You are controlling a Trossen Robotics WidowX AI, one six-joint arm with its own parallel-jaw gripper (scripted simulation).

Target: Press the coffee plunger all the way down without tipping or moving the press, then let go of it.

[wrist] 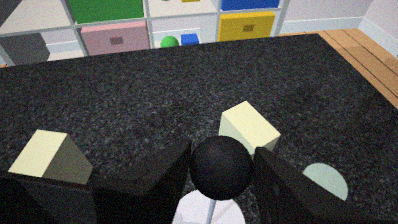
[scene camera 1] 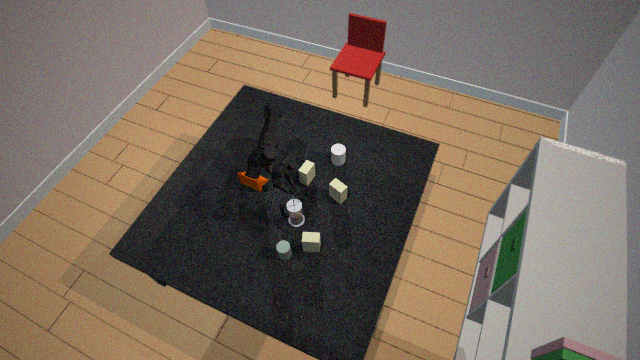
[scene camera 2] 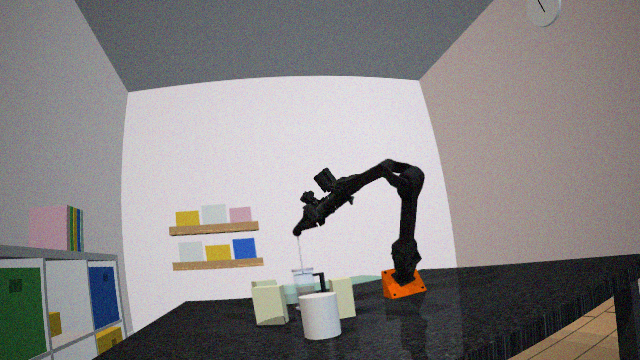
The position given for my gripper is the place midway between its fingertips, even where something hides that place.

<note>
In view: my gripper point(scene camera 2: 294, 230), a coffee press point(scene camera 2: 304, 283), a white cylinder point(scene camera 2: 319, 311) and a pale green cylinder point(wrist: 324, 175).
My gripper shows as well in the wrist view point(wrist: 222, 151). The wrist view does not show the white cylinder: it is out of frame.
</note>
